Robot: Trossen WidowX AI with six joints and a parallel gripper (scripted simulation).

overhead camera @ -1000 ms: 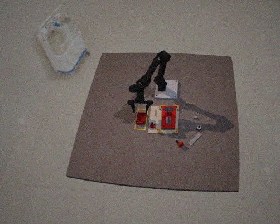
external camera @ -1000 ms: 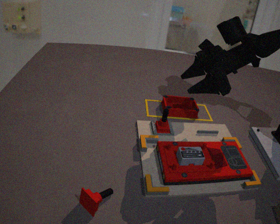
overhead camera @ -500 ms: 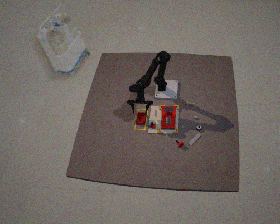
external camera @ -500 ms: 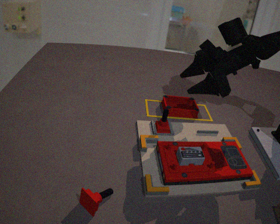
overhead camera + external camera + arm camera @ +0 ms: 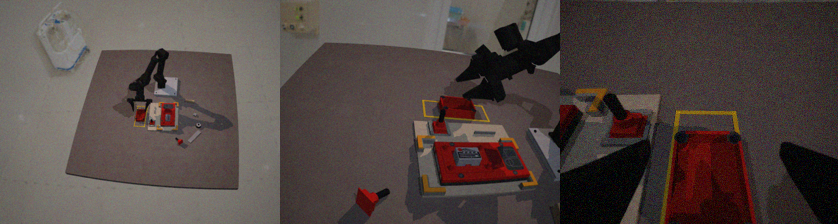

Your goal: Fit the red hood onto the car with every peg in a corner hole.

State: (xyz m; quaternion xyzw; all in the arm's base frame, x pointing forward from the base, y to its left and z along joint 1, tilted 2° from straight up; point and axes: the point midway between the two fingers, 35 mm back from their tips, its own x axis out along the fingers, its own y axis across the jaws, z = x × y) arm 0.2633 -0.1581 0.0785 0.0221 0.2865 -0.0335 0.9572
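My gripper tip is now 6 cm above the red hood and 1 cm past it. Round my gripper tip: jig (19 cm to the left, 6 cm below, 1 cm ahead); then wooden block (39 cm to the left, 13 cm behind, 6 cm below); then grey engine block (22 cm to the left, 5 cm below, 3 cm ahead).
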